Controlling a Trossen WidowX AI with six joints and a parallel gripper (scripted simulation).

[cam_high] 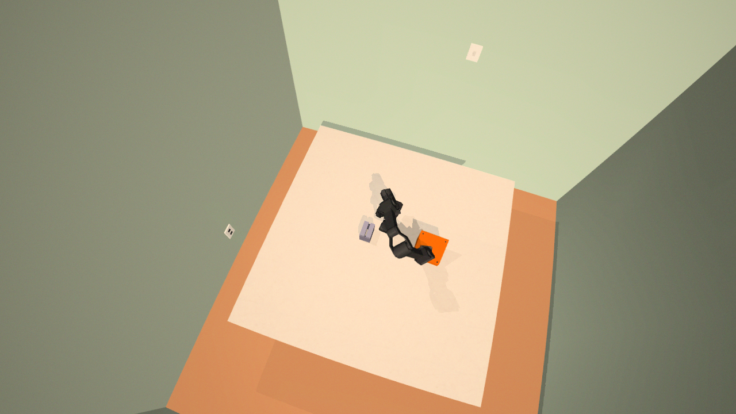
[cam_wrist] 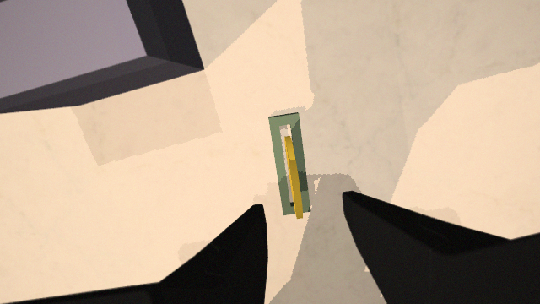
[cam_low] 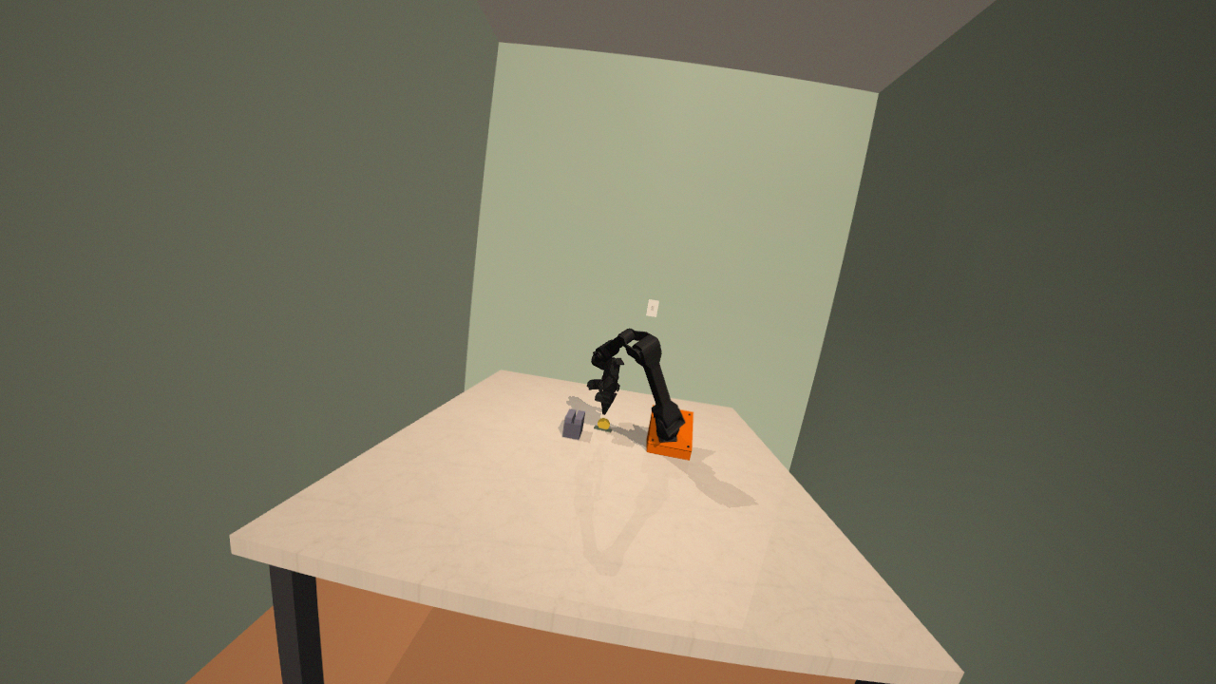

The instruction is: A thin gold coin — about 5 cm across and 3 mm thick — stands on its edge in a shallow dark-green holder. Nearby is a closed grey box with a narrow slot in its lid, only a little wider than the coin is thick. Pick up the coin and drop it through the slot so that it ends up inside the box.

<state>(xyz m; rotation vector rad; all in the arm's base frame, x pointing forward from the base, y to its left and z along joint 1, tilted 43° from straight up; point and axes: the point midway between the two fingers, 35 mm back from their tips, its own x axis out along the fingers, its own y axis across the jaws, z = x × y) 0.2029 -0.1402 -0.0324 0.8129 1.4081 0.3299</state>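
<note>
Now: the gold coin 40 mm below my gripper tip.
</note>
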